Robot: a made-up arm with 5 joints.
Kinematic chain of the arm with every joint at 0, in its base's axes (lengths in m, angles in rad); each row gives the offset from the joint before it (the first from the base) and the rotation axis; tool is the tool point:
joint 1: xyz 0 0 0.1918 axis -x
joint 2: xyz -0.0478 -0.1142 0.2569 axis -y
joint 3: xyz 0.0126 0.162 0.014 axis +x
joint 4: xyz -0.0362 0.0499 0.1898 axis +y
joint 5: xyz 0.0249 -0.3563 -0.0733 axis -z
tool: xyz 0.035 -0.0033 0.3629
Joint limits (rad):
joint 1: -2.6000..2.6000
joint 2: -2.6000..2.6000
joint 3: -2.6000..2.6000
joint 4: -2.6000..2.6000
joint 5: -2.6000..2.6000
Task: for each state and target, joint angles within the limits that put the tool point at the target. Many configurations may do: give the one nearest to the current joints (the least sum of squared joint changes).
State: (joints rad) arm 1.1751 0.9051 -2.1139 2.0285 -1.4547
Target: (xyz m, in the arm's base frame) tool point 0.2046 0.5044 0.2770
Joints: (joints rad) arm 0.8565 -0.0481 -2.1935 1.8739 -1.4821
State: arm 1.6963 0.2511 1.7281 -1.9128 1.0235
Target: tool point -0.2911 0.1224 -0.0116
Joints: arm 1.0149 -0.0256 2.1344 -2.4615 1.0439
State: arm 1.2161 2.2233 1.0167 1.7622 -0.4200
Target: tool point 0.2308 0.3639 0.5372
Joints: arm 0.9991 1.5084 1.3768 1.7301 -0.2943
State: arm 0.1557 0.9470 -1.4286 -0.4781 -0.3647
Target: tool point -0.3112 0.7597 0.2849
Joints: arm 0.9477 0.4800 -1.1539 -0.2677 -0.1373
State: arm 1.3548 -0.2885 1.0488 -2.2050 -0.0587
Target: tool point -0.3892 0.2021 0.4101
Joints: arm 1.5016 -0.4201 0.8803 -2.1812 -0.0859
